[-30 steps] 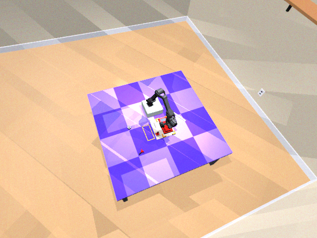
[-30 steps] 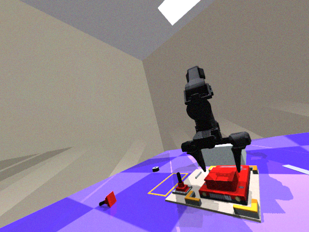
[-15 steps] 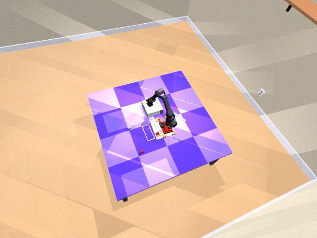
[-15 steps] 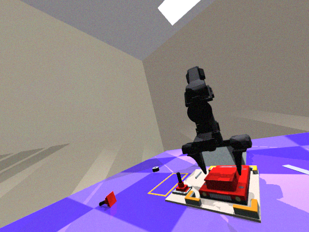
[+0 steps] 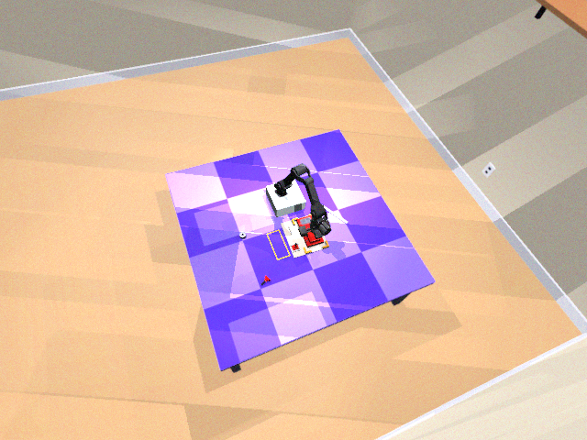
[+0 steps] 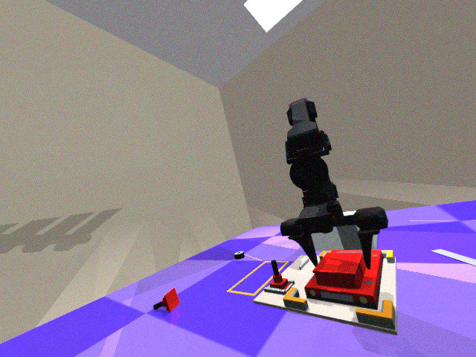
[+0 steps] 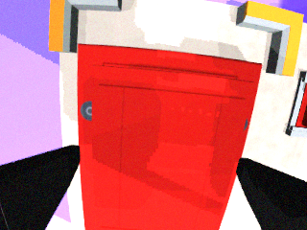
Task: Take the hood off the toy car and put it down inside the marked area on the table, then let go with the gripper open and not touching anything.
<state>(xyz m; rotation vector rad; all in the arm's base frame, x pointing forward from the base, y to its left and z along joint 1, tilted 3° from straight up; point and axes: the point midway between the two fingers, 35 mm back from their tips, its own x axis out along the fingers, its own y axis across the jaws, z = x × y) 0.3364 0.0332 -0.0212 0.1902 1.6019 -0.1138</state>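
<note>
My gripper tip is right at the red hood. From my gripper tip the other things lie so: strip 220 mm to the left, 80 mm behind, 40 mm below.
</note>
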